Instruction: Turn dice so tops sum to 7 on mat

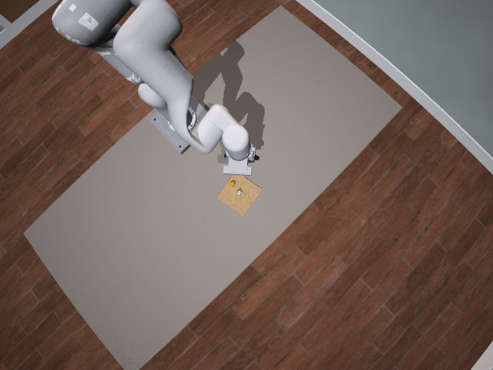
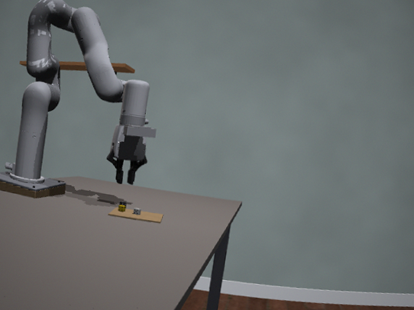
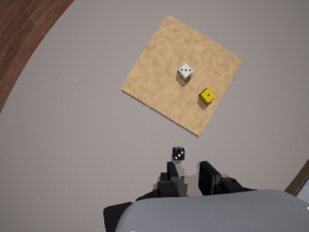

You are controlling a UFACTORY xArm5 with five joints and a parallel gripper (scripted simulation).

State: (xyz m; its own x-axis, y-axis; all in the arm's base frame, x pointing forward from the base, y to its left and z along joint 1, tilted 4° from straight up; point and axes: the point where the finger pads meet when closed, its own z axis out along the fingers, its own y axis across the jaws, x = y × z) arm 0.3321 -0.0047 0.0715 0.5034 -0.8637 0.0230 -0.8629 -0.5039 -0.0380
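My hand is 9 cm above the black die. The rest, counted from my hand: white die (6 cm ahead, 11 cm to the right, 8 cm below); yellow die (1 cm ahead, 10 cm to the right, 8 cm below); tan mat (6 cm ahead, 11 cm to the right, 9 cm below).
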